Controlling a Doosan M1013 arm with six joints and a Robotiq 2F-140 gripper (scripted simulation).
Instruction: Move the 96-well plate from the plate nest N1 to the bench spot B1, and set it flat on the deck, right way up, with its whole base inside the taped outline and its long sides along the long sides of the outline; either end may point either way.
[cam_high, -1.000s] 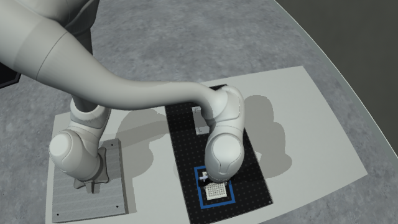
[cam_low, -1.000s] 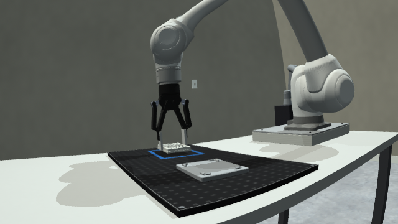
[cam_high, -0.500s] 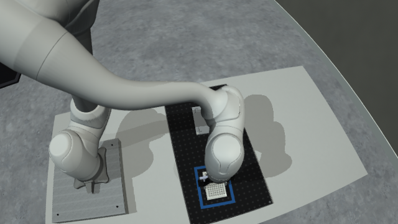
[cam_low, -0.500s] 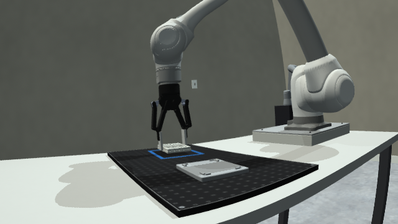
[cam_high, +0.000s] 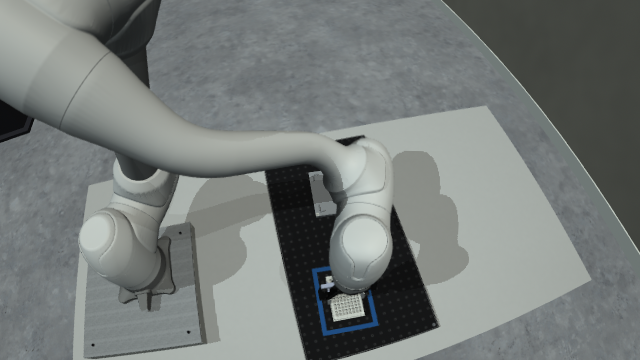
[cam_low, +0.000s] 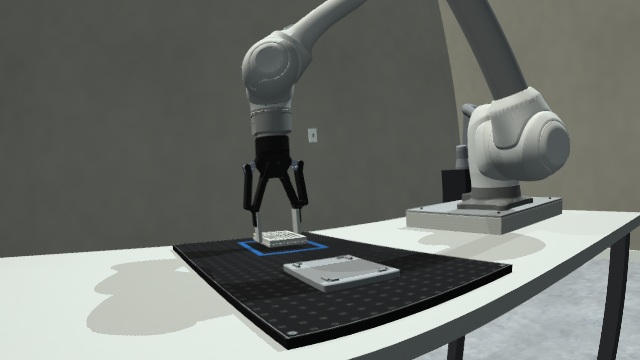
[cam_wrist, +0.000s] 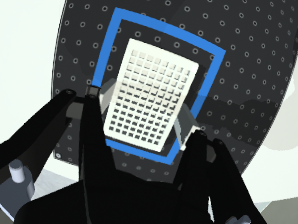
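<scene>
The white 96-well plate is 20 mm below my hand. Round my hand: grey plate nest N1: 60 mm ahead, 330 mm to the left, 30 mm below.
</scene>
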